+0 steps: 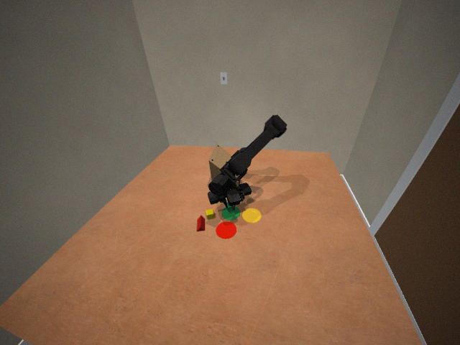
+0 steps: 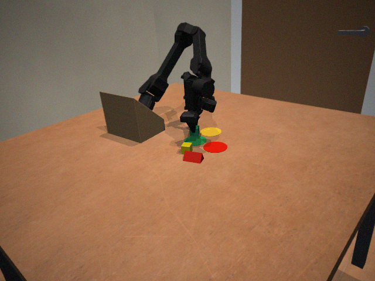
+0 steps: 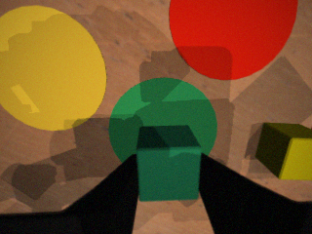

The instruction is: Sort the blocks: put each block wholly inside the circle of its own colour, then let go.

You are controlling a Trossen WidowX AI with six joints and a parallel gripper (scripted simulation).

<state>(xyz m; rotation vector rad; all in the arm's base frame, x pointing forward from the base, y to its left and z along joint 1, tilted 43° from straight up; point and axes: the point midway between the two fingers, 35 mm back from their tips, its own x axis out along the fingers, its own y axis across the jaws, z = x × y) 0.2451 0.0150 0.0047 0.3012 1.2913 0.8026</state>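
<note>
Right now the green circle is 8 cm below my hand. The rest, counted from my hand: yellow cube: 3 cm ahead, 10 cm to the right, 6 cm below; then yellow circle: 2 cm ahead, 10 cm to the left, 8 cm below; then green block: 3 cm below.
</note>
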